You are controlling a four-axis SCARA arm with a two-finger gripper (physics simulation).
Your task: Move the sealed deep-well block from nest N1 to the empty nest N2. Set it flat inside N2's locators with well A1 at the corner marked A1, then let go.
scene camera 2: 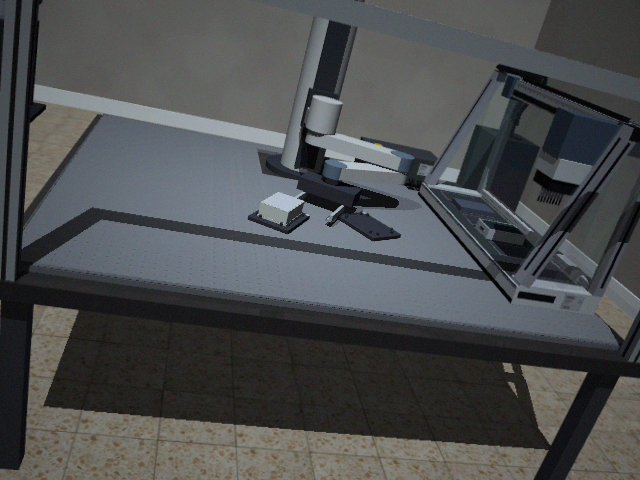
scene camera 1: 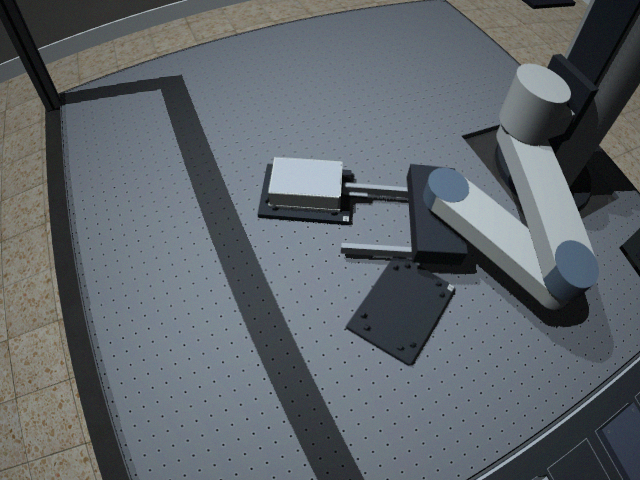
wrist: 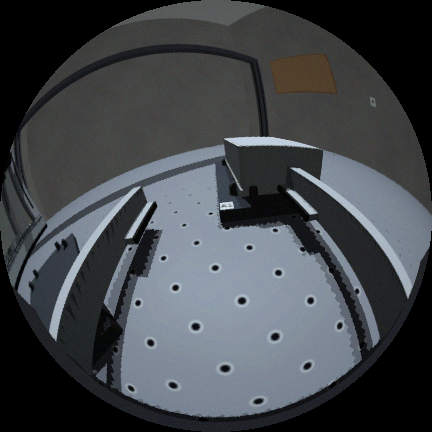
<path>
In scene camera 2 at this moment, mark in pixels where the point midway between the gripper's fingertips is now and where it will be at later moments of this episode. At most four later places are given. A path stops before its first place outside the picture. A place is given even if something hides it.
The gripper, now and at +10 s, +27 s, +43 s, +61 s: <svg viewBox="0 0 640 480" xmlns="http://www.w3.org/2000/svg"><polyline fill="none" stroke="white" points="309,211 309,211 281,196 292,187 377,217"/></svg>
</path>
